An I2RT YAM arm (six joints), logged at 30 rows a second.
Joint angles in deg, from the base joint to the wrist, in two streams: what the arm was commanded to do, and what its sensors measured. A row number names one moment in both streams.
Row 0, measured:
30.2 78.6 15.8 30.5 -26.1 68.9
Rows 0 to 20, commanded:
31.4 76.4 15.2 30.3 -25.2 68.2
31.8 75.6 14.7 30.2 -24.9 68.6
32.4 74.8 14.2 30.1 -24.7 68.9
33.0 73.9 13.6 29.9 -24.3 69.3
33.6 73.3 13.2 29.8 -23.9 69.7
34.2 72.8 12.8 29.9 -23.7 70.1
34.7 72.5 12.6 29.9 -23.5 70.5
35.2 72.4 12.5 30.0 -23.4 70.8
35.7 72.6 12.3 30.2 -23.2 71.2
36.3 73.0 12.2 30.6 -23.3 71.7
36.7 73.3 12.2 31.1 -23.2 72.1
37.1 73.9 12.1 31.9 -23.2 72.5
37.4 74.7 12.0 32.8 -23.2 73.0
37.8 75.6 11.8 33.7 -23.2 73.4
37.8 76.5 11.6 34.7 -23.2 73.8
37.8 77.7 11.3 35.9 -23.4 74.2
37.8 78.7 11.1 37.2 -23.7 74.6
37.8 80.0 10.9 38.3 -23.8 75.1
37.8 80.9 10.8 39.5 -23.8 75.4
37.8 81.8 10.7 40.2 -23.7 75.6
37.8 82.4 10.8 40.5 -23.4 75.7
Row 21, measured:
37.8 80.9 10.9 34.5 -24.1 73.5
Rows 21 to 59, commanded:
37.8 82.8 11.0 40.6 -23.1 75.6
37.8 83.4 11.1 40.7 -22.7 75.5
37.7 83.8 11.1 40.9 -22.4 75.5
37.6 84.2 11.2 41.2 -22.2 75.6
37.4 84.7 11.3 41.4 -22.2 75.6
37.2 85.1 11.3 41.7 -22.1 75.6
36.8 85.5 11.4 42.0 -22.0 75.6
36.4 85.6 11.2 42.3 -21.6 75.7
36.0 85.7 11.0 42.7 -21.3 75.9
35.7 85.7 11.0 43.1 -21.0 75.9
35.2 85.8 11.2 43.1 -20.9 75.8
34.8 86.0 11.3 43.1 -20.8 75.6
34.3 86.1 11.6 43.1 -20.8 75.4
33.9 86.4 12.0 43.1 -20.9 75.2
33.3 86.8 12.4 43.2 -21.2 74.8
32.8 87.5 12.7 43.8 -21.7 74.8
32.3 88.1 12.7 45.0 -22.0 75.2
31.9 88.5 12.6 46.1 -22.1 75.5
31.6 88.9 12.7 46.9 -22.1 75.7
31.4 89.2 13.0 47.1 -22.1 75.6
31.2 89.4 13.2 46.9 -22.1 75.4
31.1 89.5 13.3 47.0 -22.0 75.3
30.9 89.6 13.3 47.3 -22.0 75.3
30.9 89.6 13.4 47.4 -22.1 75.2
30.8 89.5 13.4 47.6 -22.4 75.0
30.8 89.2 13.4 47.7 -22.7 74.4
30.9 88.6 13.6 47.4 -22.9 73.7
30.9 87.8 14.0 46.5 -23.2 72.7
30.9 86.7 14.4 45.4 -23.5 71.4
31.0 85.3 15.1 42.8 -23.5 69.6
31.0 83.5 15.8 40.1 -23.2 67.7
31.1 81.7 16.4 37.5 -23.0 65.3
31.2 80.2 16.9 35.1 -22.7 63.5
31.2 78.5 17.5 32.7 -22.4 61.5
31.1 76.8 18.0 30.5 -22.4 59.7
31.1 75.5 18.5 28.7 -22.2 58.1
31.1 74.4 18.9 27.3 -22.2 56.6
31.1 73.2 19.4 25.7 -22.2 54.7
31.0 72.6 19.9 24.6 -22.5 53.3
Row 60, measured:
31.0 74.2 18.6 30.9 -22.6 60.5
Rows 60 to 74, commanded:
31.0 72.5 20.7 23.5 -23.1 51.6
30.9 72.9 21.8 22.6 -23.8 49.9
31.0 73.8 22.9 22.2 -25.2 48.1
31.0 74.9 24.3 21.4 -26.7 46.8
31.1 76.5 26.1 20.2 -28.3 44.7
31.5 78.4 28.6 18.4 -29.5 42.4
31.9 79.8 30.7 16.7 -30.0 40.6
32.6 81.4 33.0 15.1 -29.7 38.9
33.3 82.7 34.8 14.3 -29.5 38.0
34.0 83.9 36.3 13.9 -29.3 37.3
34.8 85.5 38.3 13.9 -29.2 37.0
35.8 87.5 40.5 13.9 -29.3 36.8
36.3 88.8 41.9 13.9 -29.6 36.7
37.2 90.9 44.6 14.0 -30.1 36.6
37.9 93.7 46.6 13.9 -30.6 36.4
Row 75, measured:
36.6 89.6 42.6 14.8 -28.7 39.5
